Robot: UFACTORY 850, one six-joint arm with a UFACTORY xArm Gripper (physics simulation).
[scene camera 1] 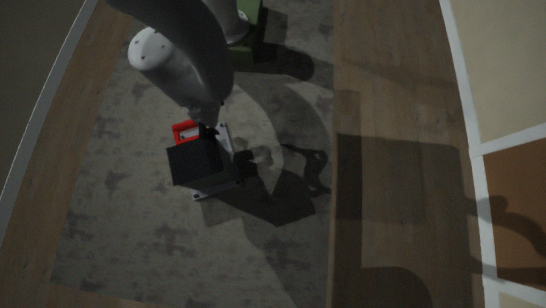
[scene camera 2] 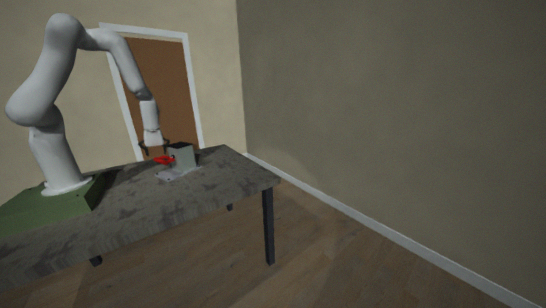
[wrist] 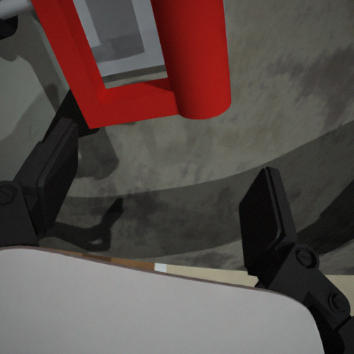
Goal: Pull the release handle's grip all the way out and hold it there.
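Note:
The release handle is a red frame with a thick round grip (scene camera 1: 182, 125) (scene camera 2: 163, 159) (wrist: 200, 60) along its outer side. A light rod (wrist: 15, 9) shows at its inner side in the wrist view. The handle sticks out from the side of a box-shaped housing (scene camera 1: 194, 159) (scene camera 2: 185, 160) with a black top, on a pale base plate (scene camera 2: 167, 175). My gripper (scene camera 2: 155, 151) (wrist: 166, 165) is wide open and empty. In the wrist view its fingers stand below the handle's near end, one to each side. Scene camera 1 mostly hides the fingers behind the arm.
The housing stands on a mottled grey table (scene camera 1: 125, 225) (scene camera 2: 225, 175). The arm's green base block (scene camera 1: 242, 55) (scene camera 2: 55, 210) sits on the same table. The black-topped housing rises close beside the gripper. A brown door (scene camera 2: 160, 85) is behind.

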